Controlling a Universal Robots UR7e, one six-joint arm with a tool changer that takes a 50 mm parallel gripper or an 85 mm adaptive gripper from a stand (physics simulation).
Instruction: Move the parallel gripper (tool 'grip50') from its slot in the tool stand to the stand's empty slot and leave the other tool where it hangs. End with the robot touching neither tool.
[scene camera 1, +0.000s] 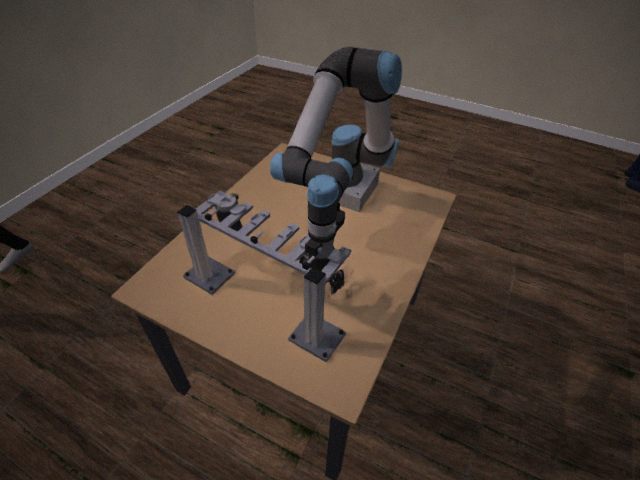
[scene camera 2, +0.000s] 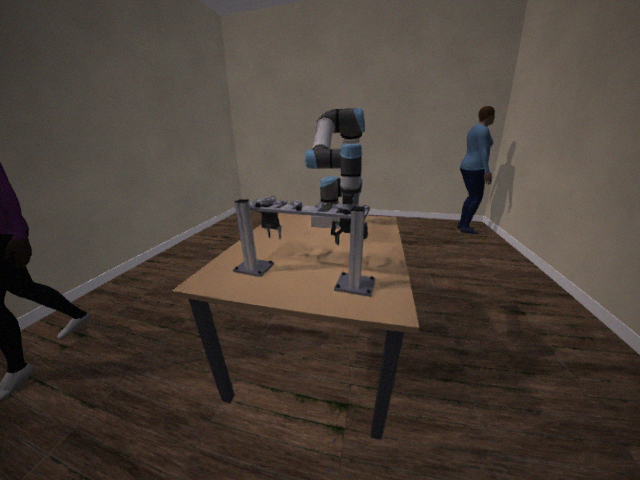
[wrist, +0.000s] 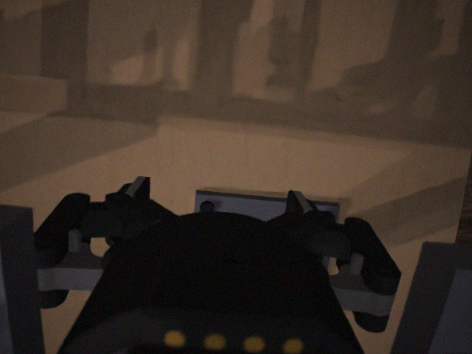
same spot on tool stand: (scene camera 2: 354, 283) = (scene camera 1: 311, 339)
